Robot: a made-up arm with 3 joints. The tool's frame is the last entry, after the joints.
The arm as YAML. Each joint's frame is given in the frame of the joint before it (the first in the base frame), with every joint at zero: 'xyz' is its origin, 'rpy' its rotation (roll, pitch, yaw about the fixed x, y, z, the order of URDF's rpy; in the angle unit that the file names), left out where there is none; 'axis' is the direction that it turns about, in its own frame. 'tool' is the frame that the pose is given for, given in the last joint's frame.
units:
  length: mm
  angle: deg
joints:
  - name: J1
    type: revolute
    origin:
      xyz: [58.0, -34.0, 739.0]
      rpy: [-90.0, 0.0, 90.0]
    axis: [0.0, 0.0, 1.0]
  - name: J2
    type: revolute
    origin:
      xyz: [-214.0, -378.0, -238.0]
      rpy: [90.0, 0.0, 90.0]
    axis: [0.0, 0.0, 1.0]
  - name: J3
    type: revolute
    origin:
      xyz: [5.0, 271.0, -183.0]
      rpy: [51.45, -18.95, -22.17]
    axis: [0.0, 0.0, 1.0]
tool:
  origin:
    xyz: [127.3, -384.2, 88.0]
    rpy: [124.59, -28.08, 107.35]
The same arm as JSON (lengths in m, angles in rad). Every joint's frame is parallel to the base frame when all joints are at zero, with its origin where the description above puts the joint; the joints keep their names.
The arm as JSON. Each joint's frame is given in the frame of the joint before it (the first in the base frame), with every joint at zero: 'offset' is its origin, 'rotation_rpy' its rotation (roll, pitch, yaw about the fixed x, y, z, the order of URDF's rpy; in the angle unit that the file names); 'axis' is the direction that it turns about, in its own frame. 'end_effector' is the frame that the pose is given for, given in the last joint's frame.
{
  "length_unit": "m",
  "angle_unit": "rad",
  "chain": [
    {
      "id": "J1",
      "offset": [
        0.058,
        -0.034,
        0.739
      ],
      "rotation_rpy": [
        0.0,
        0.0,
        0.0
      ],
      "axis": [
        -1.0,
        0.0,
        0.0
      ]
    },
    {
      "id": "J2",
      "offset": [
        0.238,
        -0.214,
        0.378
      ],
      "rotation_rpy": [
        0.0,
        0.0,
        0.0
      ],
      "axis": [
        0.0,
        1.0,
        0.0
      ]
    },
    {
      "id": "J3",
      "offset": [
        -0.271,
        -0.183,
        -0.005
      ],
      "rotation_rpy": [
        0.0,
        0.0,
        0.0
      ],
      "axis": [
        0.647909,
        0.589408,
        0.482507
      ]
    }
  ],
  "end_effector": {
    "offset": [
      0.361,
      -0.191,
      -0.069
    ],
    "rotation_rpy": [
      -2.8854,
      -0.4753,
      1.9823
    ]
  }
}

